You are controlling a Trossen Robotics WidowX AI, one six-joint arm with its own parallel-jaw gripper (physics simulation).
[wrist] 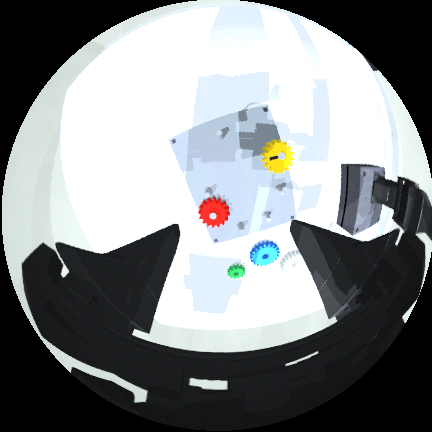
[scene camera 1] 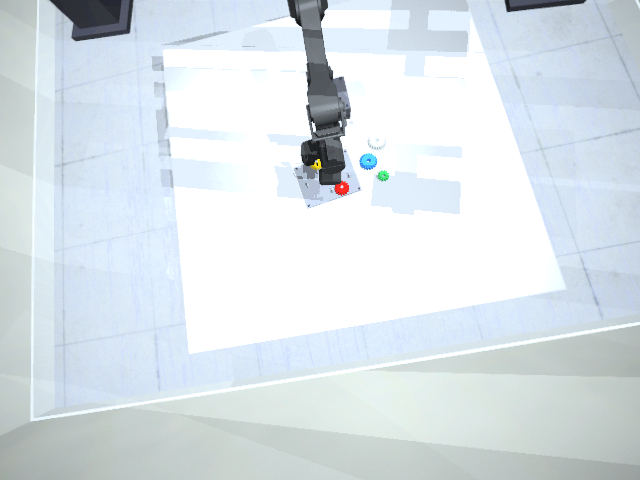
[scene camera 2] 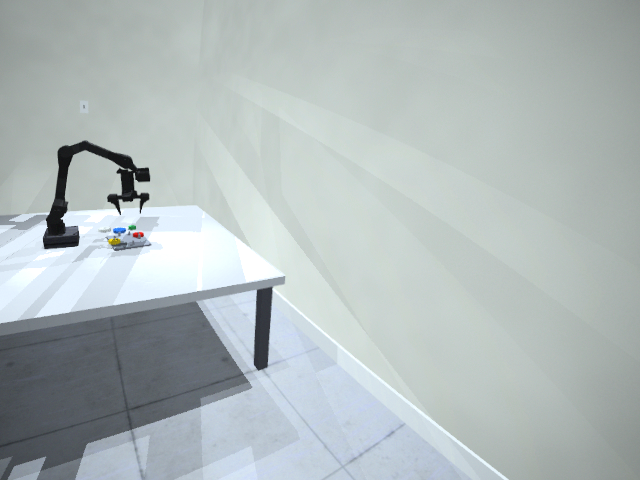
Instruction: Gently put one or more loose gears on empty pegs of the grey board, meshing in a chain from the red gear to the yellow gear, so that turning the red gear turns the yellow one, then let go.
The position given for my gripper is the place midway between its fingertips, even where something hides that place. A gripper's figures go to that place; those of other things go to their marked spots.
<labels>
My gripper point(wrist: 236, 227) is 10 cm from the lens. A yellow gear point(wrist: 274, 146) is 20 cm from the lens.
</labels>
